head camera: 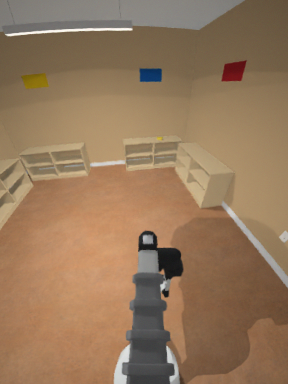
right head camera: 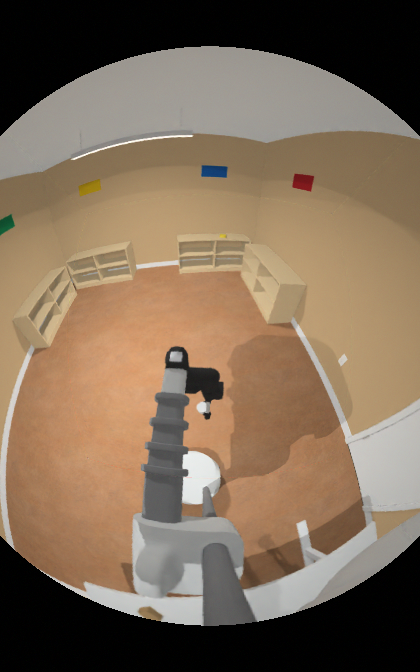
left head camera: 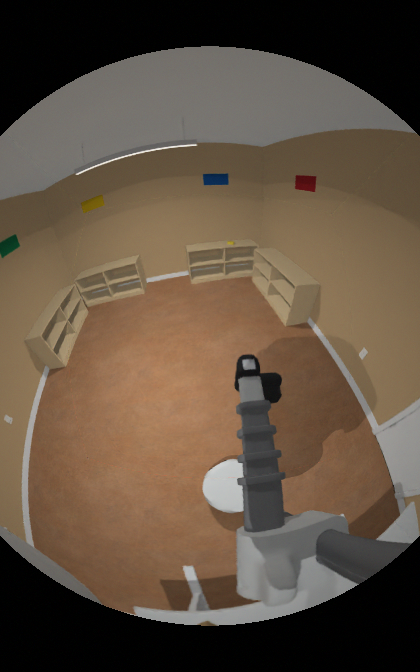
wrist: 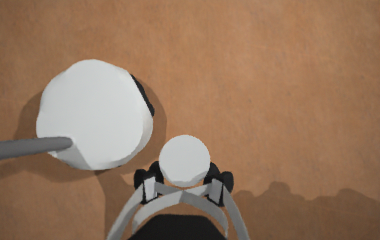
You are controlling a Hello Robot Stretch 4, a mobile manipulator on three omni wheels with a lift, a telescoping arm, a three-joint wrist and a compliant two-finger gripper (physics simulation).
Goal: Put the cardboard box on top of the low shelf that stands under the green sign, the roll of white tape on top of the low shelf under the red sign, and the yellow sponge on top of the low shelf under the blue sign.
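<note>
My gripper (wrist: 184, 175) (right head camera: 205, 411) is shut on the roll of white tape (wrist: 184, 157) (right head camera: 202, 407) and holds it above the floor. The yellow sponge (head camera: 160, 138) (left head camera: 230, 243) (right head camera: 223, 236) lies on the low shelf (head camera: 137, 141) (right head camera: 192, 238) under the blue sign (head camera: 150, 75) (left head camera: 215, 179). The low shelf (head camera: 217, 190) (left head camera: 304, 302) (right head camera: 286, 302) under the red sign (head camera: 234, 71) (right head camera: 303, 182) has a bare top. The low shelf (left head camera: 47, 355) (right head camera: 32, 334) under the green sign (left head camera: 9, 246) stands at the far left. The cardboard box (right head camera: 150, 613) shows partly at the bottom of the right head view.
Another low shelf (head camera: 55, 148) stands under the yellow sign (head camera: 35, 80) (left head camera: 93, 203). A white table (right head camera: 110, 595) lies at the bottom edge, behind my arm. My round white base (wrist: 95, 110) (left head camera: 222, 486) is below the arm. A white door (right head camera: 390, 465) is at the right.
</note>
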